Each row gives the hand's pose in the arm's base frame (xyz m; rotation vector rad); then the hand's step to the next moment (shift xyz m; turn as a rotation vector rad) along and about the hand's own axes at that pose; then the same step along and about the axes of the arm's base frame.
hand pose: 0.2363 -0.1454 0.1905 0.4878 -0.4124 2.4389
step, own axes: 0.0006 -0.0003 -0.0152 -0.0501 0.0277 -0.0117
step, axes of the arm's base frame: -0.0040 0.0066 -0.0131 0.0173 -0.0418 -0.0369
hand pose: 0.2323 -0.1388 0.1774 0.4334 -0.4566 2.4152
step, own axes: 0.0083 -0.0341 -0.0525 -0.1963 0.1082 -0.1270
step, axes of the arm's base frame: 0.0055 0.0517 -0.0358 0.0525 -0.1293 -0.2166
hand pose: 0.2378 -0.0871 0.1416 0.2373 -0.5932 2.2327
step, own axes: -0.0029 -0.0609 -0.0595 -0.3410 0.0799 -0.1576
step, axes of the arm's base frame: 0.0487 0.0620 -0.0323 0.1706 -0.1934 -0.2846
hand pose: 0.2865 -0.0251 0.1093 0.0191 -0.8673 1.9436
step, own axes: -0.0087 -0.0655 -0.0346 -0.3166 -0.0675 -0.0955
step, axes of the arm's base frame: 0.0673 0.0313 0.0078 0.2520 -0.1699 -0.1468
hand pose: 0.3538 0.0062 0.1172 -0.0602 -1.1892 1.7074
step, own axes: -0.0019 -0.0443 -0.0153 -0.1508 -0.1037 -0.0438
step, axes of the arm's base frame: 0.0397 0.0090 0.0233 0.1686 -0.0819 -0.0173
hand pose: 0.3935 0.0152 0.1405 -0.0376 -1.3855 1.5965
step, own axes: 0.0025 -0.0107 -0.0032 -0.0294 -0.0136 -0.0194
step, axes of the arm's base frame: 0.0073 0.0026 0.0084 0.0350 -0.0071 -0.0122
